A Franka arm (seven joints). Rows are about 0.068 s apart.
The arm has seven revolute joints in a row. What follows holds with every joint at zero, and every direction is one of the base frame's. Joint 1 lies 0.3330 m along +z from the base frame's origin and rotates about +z. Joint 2 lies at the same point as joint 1 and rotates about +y. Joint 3 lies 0.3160 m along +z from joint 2 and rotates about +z. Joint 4 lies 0.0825 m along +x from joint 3 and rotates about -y. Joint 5 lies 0.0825 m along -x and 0.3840 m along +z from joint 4 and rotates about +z. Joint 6 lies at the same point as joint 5 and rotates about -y. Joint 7 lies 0.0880 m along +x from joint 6 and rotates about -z. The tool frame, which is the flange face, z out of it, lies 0.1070 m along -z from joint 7; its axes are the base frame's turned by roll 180.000, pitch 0.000 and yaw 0.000 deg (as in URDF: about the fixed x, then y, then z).
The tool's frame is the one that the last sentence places.
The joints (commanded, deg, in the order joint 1, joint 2, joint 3, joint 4, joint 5, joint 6, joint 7), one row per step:
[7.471 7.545 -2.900 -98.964 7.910 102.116 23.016]
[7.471 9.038 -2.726 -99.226 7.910 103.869 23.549]
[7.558 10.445 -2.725 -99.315 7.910 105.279 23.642]
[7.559 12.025 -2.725 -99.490 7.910 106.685 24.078]
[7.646 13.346 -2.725 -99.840 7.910 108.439 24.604]
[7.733 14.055 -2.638 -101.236 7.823 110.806 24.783]
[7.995 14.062 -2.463 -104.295 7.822 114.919 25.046]
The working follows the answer.
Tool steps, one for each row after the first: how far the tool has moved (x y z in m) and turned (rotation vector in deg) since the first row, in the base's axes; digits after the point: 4 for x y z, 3 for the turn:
[0.0066 0.0020 -0.0153 -0.165 0.071 -0.575]
[0.0124 0.0032 -0.0290 -0.310 0.167 -0.752]
[0.0180 0.0035 -0.0453 -0.522 0.563 -1.351]
[0.0228 0.0045 -0.0599 -0.712 0.541 -1.994]
[0.0237 0.0055 -0.0757 -0.924 0.297 -2.252]
[0.0201 0.0084 -0.0946 -1.038 -0.702 -2.577]

Tool pose at each row, in the base's axes (x y z in m, rotation vector in deg; rounded; the steps above come from the unrounded poses):
[0.5917 0.0605 0.4928 -170.989 30.755 9.086]
[0.5983 0.0625 0.4775 -170.971 31.656 9.108]
[0.6041 0.0637 0.4638 -171.061 31.964 9.206]
[0.6097 0.0640 0.4475 -171.099 32.950 9.705]
[0.6145 0.0650 0.4328 -171.064 33.950 9.575]
[0.6154 0.0661 0.4171 -171.161 34.359 9.140]
[0.6118 0.0689 0.3982 -171.074 34.758 7.582]

